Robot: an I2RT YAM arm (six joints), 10 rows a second.
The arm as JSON. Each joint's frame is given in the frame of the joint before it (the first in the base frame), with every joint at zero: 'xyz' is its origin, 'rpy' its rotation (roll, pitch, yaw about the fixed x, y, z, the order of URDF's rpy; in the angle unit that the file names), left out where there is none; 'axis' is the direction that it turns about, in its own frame. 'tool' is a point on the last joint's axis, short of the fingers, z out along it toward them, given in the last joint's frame.
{
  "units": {
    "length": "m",
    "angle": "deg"
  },
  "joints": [
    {
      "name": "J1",
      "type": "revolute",
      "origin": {
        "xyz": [
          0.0,
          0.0,
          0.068
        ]
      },
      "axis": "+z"
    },
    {
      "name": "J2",
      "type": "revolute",
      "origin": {
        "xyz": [
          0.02,
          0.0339,
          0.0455
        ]
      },
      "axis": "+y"
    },
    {
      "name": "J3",
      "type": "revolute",
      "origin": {
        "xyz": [
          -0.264,
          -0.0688,
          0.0
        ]
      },
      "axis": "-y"
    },
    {
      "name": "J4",
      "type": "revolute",
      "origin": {
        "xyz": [
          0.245,
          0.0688,
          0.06
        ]
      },
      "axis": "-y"
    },
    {
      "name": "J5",
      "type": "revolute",
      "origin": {
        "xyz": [
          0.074,
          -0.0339,
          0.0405
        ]
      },
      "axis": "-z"
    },
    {
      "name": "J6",
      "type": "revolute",
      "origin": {
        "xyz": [
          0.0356,
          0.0,
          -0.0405
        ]
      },
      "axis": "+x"
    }
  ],
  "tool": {
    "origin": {
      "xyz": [
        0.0,
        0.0,
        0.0
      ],
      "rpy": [
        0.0,
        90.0,
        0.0
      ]
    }
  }
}
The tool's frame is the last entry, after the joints.
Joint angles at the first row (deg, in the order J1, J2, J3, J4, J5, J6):
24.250, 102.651, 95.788, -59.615, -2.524, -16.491
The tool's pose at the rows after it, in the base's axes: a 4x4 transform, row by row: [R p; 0 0 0 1], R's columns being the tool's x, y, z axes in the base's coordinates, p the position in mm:
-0.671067 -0.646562 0.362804 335.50; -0.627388 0.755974 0.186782 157.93; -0.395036 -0.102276 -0.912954 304.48; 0 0 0 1
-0.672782 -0.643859 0.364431 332.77; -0.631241 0.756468 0.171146 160.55; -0.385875 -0.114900 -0.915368 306.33; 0 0 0 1
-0.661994 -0.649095 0.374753 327.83; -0.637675 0.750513 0.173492 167.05; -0.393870 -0.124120 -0.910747 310.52; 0 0 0 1
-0.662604 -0.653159 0.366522 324.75; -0.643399 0.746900 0.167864 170.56; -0.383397 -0.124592 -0.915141 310.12; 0 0 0 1
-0.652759 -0.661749 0.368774 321.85; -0.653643 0.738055 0.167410 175.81; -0.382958 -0.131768 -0.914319 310.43; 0 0 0 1
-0.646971 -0.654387 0.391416 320.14; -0.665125 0.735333 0.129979 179.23; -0.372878 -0.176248 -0.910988 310.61; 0 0 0 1
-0.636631 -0.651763 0.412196 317.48; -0.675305 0.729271 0.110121 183.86; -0.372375 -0.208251 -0.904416 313.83; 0 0 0 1
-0.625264 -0.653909 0.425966 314.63; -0.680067 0.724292 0.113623 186.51; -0.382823 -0.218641 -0.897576 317.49; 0 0 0 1
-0.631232 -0.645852 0.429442 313.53; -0.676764 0.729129 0.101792 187.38; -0.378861 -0.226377 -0.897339 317.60; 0 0 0 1
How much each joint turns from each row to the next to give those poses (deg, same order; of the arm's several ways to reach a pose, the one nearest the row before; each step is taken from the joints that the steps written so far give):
0.875, -0.393, 0.242, -0.088, 1.661, 0.044
0.655, -0.109, 0.350, -0.787, 1.114, 0.436
1.312, -0.481, 0.261, -0.109, 0.678, 0.569
0.743, 0.000, 0.021, -0.654, 0.372, 0.394
0.983, -0.044, 0.001, 0.042, 0.480, 0.087
0.874, 0.000, 0.001, 0.109, 2.863, 0.000
1.029, -0.087, 0.522, -0.129, 2.012, 0.066
0.633, -0.458, 0.133, 0.218, 0.502, -0.022
0.285, -0.024, 0.020, -0.241, 0.809, 0.590

